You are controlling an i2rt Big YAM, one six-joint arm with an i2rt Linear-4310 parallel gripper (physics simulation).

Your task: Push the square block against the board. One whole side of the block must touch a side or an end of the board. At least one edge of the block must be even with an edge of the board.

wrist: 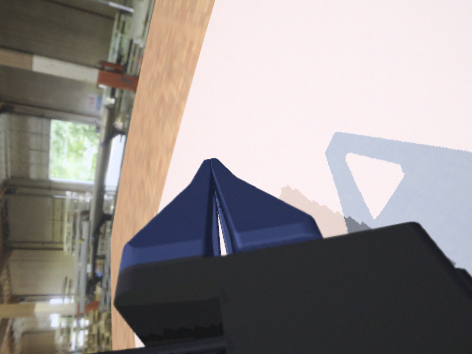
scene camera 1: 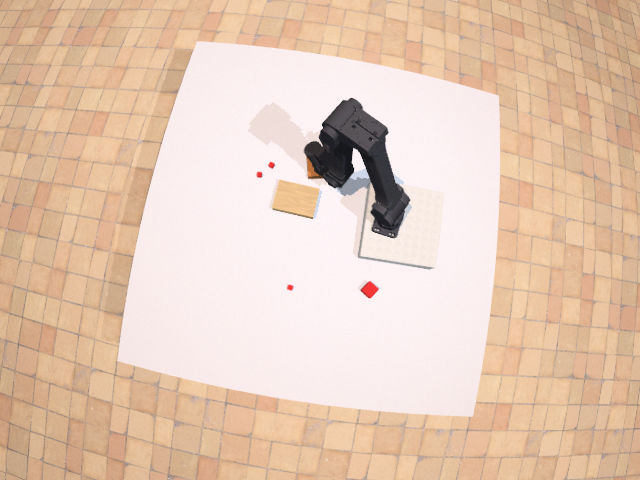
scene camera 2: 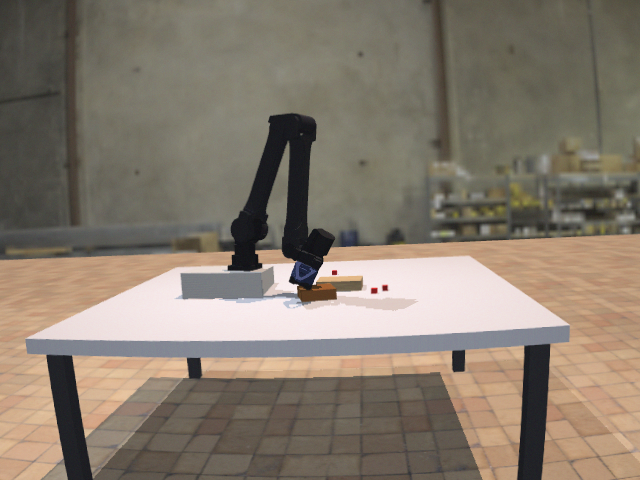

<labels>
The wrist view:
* my gripper: 211, 169
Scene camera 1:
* light wooden board: 292, 198, on the table
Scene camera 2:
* my gripper: 298, 280
</labels>
